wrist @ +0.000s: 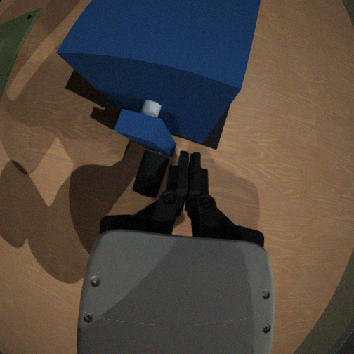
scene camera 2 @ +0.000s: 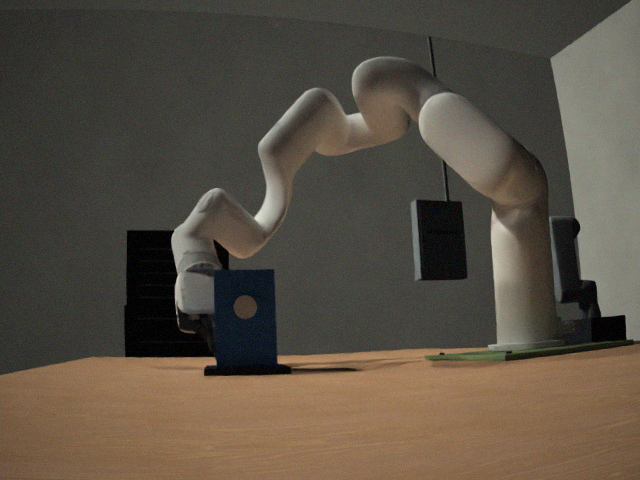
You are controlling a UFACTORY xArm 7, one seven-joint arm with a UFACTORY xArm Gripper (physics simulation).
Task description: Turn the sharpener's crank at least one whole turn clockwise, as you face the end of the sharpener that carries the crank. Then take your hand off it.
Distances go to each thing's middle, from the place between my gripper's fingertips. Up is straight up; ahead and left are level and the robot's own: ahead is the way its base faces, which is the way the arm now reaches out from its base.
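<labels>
Blue sharpener (wrist: pixel 167 75): 40 mm above my hand, 60 mm to the left of it, 10 mm behind it.
</labels>
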